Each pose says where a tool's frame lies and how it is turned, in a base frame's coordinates. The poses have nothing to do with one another.
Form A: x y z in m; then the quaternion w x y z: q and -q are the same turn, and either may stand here.
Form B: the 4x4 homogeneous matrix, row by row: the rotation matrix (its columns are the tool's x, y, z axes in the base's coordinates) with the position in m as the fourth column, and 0 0 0 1 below. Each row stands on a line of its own. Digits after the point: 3 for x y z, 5 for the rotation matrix.
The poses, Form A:
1: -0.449 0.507 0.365 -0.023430 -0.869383 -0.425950 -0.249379
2: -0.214 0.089 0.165 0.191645 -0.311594 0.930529 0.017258
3: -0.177 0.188 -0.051 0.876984 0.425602 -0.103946 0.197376
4: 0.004 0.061 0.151 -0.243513 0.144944 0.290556 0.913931
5: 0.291 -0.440 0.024 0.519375 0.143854 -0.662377 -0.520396
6: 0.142 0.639 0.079 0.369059 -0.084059 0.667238 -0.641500
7: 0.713 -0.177 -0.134 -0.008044 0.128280 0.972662 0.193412
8: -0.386 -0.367 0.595 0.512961 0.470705 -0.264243 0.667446
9: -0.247 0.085 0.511 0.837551 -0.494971 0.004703 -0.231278
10: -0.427 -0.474 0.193 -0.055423 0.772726 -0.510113 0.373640
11: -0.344 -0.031 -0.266 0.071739 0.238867 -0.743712 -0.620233
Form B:
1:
0.51275 0.72894 0.45357 -0.449
0.75231 -0.63603 0.17171 0.507
0.41365 0.25319 -0.87452 0.365
0 0 0 1

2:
-0.73236 -0.58651 0.34591 -0.214
-0.57328 0.80522 0.15155 0.089
-0.36742 -0.08731 -0.92595 0.165
0 0 0 1

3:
0.90048 -0.43467 -0.01431 -0.177
0.25771 0.55981 -0.78753 0.188
0.35033 0.70546 0.61612 -0.051
0 0 0 1

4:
-0.83939 0.52934 0.12343 0.004
-0.36088 -0.71256 0.60169 0.061
0.40645 0.46050 0.78914 0.151
0 0 0 1

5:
-0.41911 0.34999 -0.83777 0.291
-0.73113 0.41699 0.53997 -0.440
0.53832 0.83883 0.08113 0.024
0 0 0 1

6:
-0.71346 0.36133 0.60035 0.142
-0.58568 0.16282 -0.79402 0.639
-0.38465 -0.91811 0.09545 0.079
0 0 0 1

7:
-0.96696 0.25266 0.03397 0.713
0.24643 0.89227 0.37831 -0.177
0.06527 0.37419 -0.92505 -0.134
0 0 0 1

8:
-0.03062 -0.93351 0.35725 -0.386
0.43599 -0.33409 -0.83564 -0.367
0.89943 0.13017 0.41723 0.595
0 0 0 1

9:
0.89298 0.38276 0.23683 -0.247
-0.39207 0.40303 0.82695 0.085
0.22107 -0.83130 0.50996 0.511
0 0 0 1

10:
0.20036 -0.74694 0.63399 -0.427
-0.82977 -0.47343 -0.29554 -0.474
0.52090 -0.46685 -0.71464 0.193
0 0 0 1

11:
-0.87559 -0.26631 -0.40301 -0.344
-0.44429 0.11651 0.88828 -0.031
-0.18960 0.95682 -0.22033 -0.266
0 0 0 1

